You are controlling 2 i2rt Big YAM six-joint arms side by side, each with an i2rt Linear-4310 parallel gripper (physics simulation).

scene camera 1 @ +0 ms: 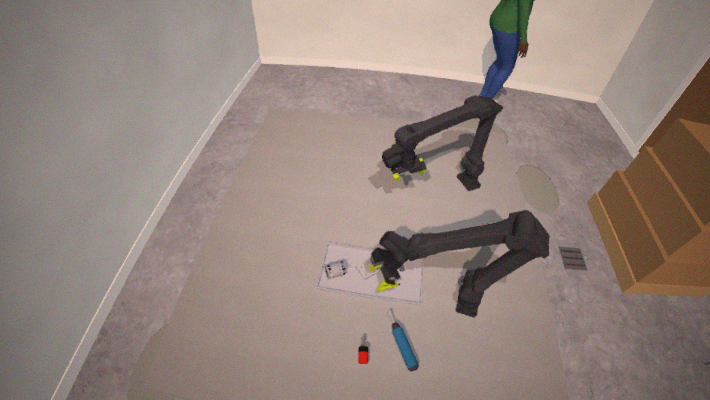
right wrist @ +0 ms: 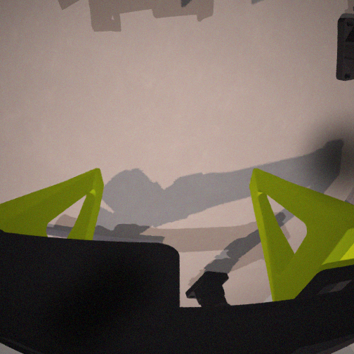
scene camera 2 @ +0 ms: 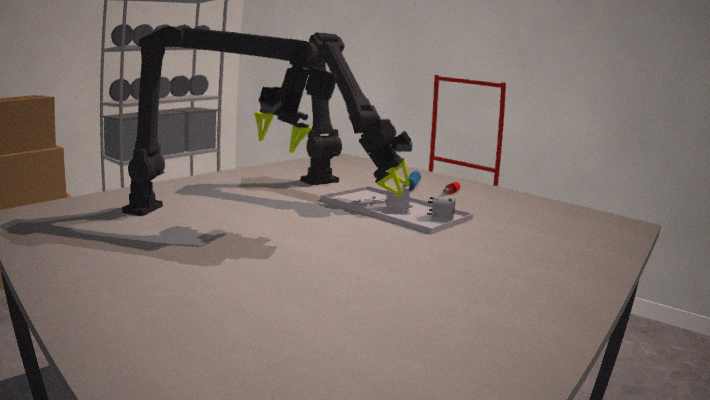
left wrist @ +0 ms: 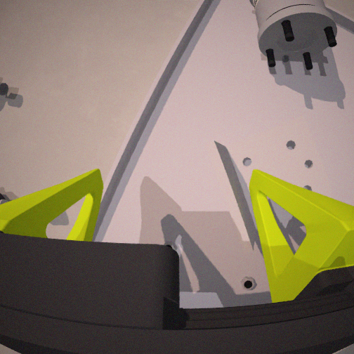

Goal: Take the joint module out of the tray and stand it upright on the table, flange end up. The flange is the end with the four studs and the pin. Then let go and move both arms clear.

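Places are measured from the left arm's base along level axes (x up, y ahead, z left), in metres.
Pixels of known places: left gripper, fingertip midpoint: [scene camera 1: 373, 280] [scene camera 2: 404, 190]; right gripper, fingertip midpoint: [scene camera 1: 409, 178] [scene camera 2: 275, 146]; left arm's base at its link origin: [scene camera 1: 467, 301] [scene camera 2: 319, 181]; right arm's base at its link origin: [scene camera 1: 468, 181] [scene camera 2: 142, 209].
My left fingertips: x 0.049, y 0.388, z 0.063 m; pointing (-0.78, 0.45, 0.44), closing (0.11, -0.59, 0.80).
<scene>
For each thing: its middle in the pictures, then the offset to it from my left fingertips.
- joint module at the middle of its body: [scene camera 2: 441, 207] [scene camera 1: 335, 269] dx -0.013, dy +0.162, dz +0.003 m
- pale bracket at the middle of its body: [scene camera 2: 399, 199] [scene camera 1: 368, 267] dx -0.013, dy +0.041, dz -0.055 m
- blue-handled tool at the middle of its body: [scene camera 2: 411, 182] [scene camera 1: 401, 339] dx -0.029, dy -0.170, dz +0.181 m
- red-capped tool at the middle of its body: [scene camera 2: 450, 188] [scene camera 1: 363, 349] dx -0.032, dy -0.052, dz +0.264 m
The joint module [scene camera 1: 336, 269] [scene camera 2: 442, 207] [left wrist: 295, 30] is a light grey cylinder lying on its side in the tray [scene camera 1: 412, 287] [scene camera 2: 431, 231] [left wrist: 200, 115], at the tray's left end in scene camera 1. Its dark studs point toward the left gripper's side; its far end is cut off in the left wrist view. My left gripper [scene camera 1: 378, 279] [scene camera 2: 403, 189] [left wrist: 175, 177] is open and low over the tray's middle, apart from the module. My right gripper [scene camera 1: 409, 175] [scene camera 2: 276, 145] [right wrist: 176, 176] is open and empty, high above the table, away from the tray.
A pale bracket [scene camera 1: 366, 271] [scene camera 2: 397, 202] with holes stands in the tray by the left gripper, partly hidden. A blue-handled tool [scene camera 1: 404, 346] [scene camera 2: 414, 180] and a red-capped tool [scene camera 1: 363, 355] [scene camera 2: 453, 188] lie beside the tray. A person [scene camera 1: 505, 50] stands behind the table.
</scene>
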